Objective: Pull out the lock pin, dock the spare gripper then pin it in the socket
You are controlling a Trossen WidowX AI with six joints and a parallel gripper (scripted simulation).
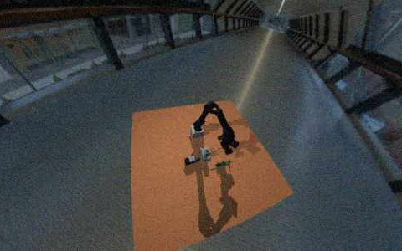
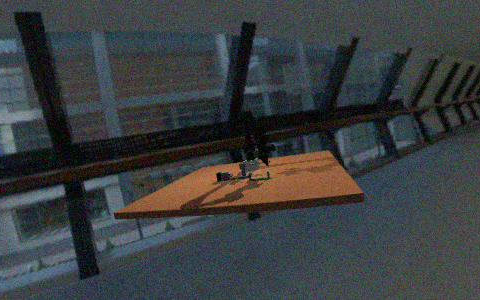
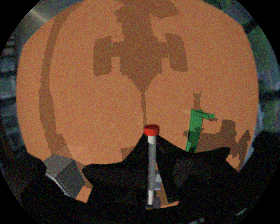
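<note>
Right now the green pin cradle is 120 mm ahead of my gripper tip, 40 mm to the right of it and 40 mm below it. From my gripper tip the other things lie so: grey mount 170 mm to the right, 10 mm below; then spare gripper 20 mm ahead, 310 mm to the right, 30 mm below.
</note>
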